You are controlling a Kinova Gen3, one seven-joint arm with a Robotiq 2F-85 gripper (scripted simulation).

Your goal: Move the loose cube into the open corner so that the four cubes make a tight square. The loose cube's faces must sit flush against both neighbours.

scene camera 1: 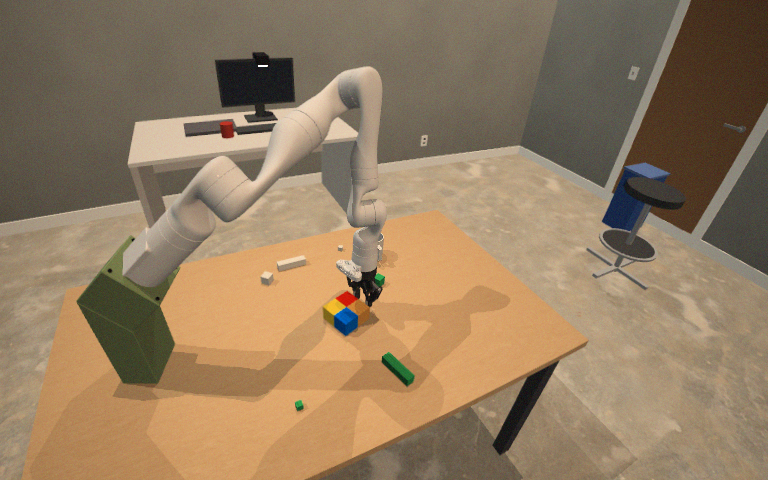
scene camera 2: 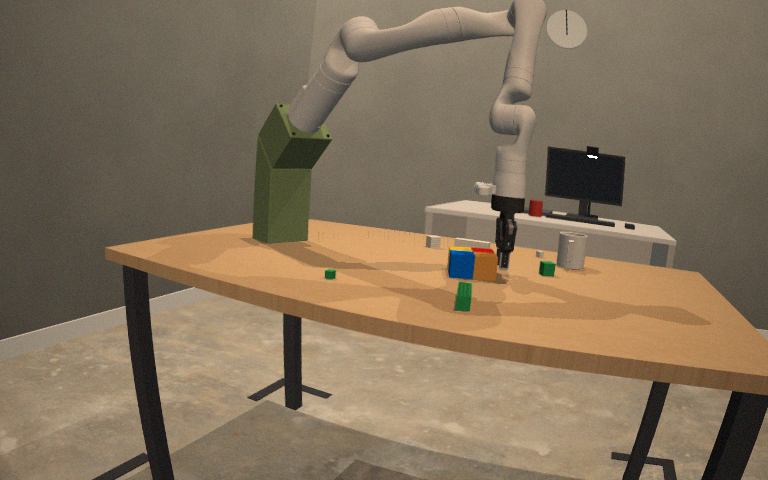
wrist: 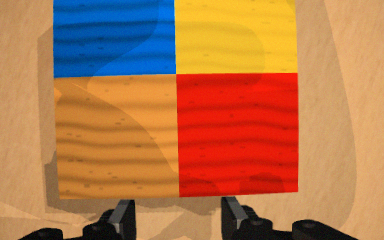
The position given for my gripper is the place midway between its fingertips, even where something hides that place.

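My gripper [scene camera 2: 501, 267] visible. Gripper [wrist: 178, 216] visible here too.
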